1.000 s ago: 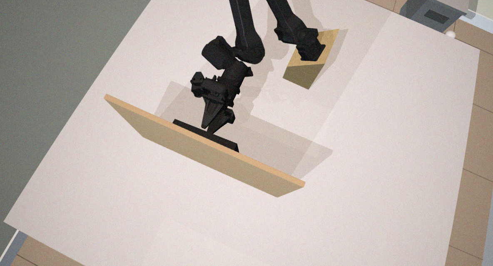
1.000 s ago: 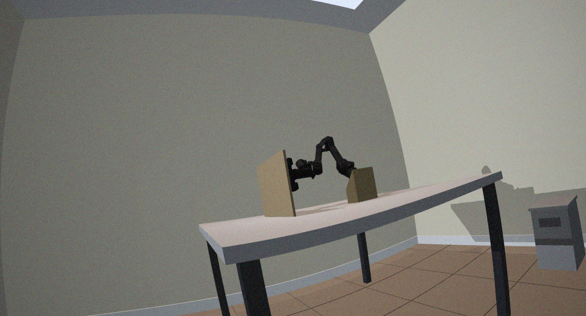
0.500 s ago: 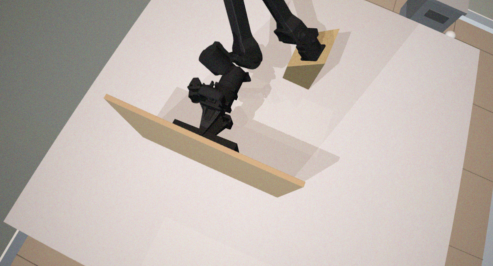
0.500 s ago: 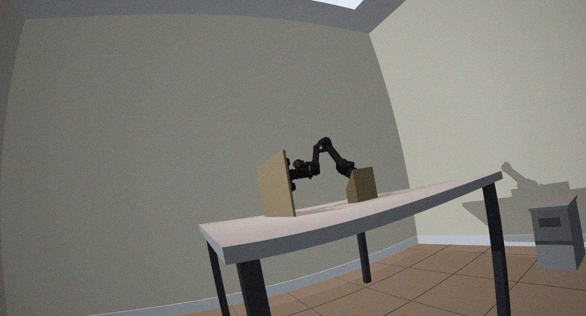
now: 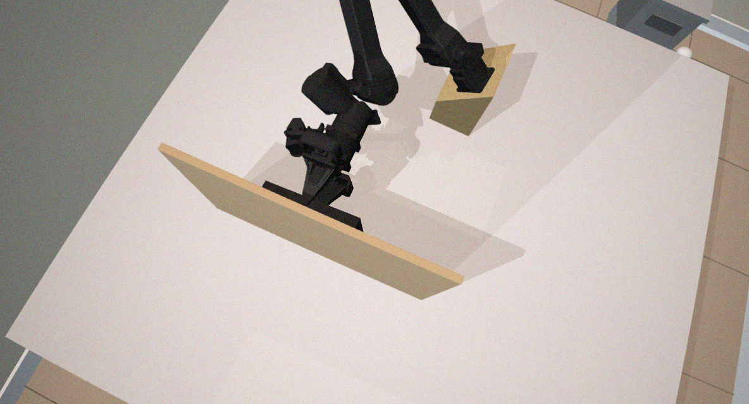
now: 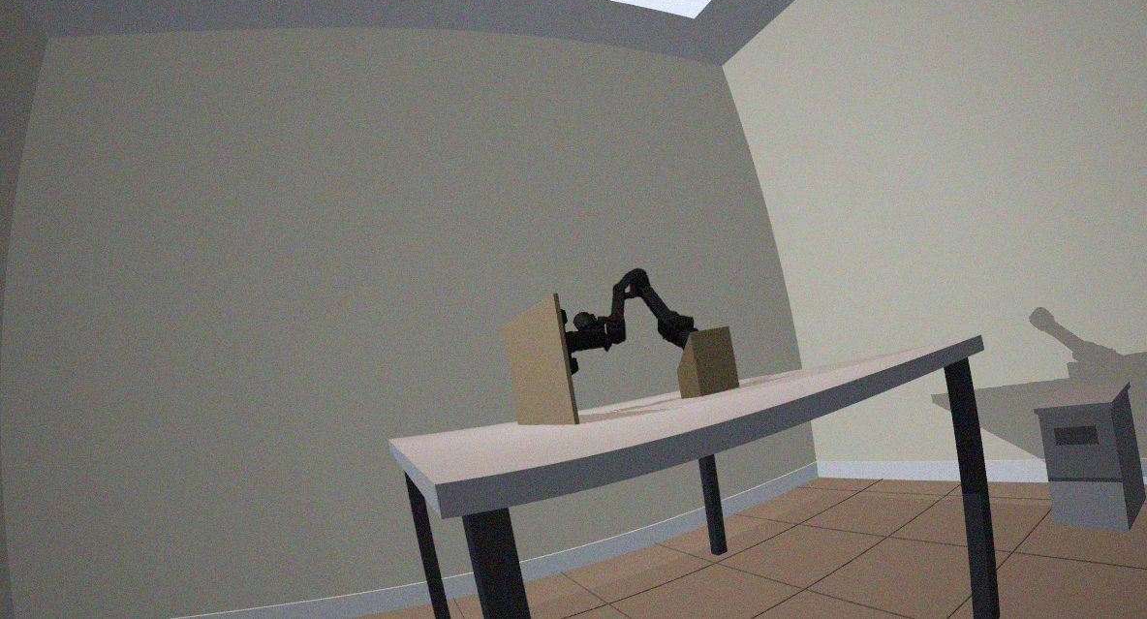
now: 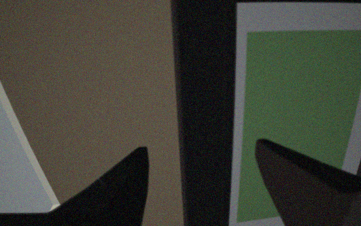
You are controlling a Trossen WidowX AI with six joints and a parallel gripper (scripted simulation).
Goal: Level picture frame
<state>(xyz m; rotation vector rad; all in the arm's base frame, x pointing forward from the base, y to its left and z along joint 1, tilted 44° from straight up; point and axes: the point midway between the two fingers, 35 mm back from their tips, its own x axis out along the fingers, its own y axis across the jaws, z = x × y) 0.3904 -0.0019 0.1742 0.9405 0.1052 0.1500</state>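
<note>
The black picture frame is 1 cm to the left of my gripper tip and 5 cm below it. Also, from my gripper tip: wooden wall panel (1 cm ahead, 2 cm to the left, 6 cm below).
</note>
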